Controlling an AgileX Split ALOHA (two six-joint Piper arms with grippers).
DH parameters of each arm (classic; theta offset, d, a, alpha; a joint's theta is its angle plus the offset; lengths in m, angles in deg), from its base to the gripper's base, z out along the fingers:
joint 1: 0 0.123 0 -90
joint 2: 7.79 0 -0.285 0
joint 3: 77.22 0 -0.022 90
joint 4: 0 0.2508 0 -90
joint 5: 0 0 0.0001 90
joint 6: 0 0.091 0 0
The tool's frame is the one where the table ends.
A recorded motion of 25 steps. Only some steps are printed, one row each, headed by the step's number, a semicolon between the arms.
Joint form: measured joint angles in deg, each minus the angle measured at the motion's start. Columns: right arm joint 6, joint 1, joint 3, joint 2, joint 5, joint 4; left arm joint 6, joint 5, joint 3, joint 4, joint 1, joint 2.
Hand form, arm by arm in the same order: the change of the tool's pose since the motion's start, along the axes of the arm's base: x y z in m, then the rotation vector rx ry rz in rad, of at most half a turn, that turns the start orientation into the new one. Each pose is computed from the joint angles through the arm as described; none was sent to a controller.
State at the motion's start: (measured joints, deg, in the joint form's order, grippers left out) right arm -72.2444 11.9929 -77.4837 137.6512 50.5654 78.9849; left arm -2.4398 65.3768 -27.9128 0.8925 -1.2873 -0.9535
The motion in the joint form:
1: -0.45 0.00 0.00 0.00 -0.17 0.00; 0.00 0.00 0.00 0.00 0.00 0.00
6: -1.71 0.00 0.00 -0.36 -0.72 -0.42; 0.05 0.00 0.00 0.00 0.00 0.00
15: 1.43 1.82 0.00 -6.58 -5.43 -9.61; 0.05 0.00 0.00 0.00 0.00 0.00
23: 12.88 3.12 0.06 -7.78 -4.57 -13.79; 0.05 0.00 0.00 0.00 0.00 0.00
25: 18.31 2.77 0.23 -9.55 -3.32 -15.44; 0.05 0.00 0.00 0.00 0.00 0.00
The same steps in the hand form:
1: 0.0002 -0.0001 -0.0002 -0.0028 -0.0073 0.0031; 0.0000 0.0000 0.0000 0.0000 0.0000 0.0000
6: 0.0009 -0.0006 0.0017 -0.0146 -0.0350 0.0171; 0.0000 0.0000 0.0000 0.0007 0.0000 -0.0005
15: 0.0013 0.0051 0.0375 -0.1374 -0.1572 0.0909; 0.0000 0.0000 0.0000 0.0007 0.0000 -0.0005
23: -0.0055 0.0123 0.0437 -0.1514 -0.0358 0.0454; 0.0000 0.0000 0.0000 0.0007 0.0000 -0.0005
25: -0.0068 0.0097 0.0554 -0.1453 0.0137 0.0095; 0.0000 0.0000 0.0000 0.0007 0.0000 -0.0005

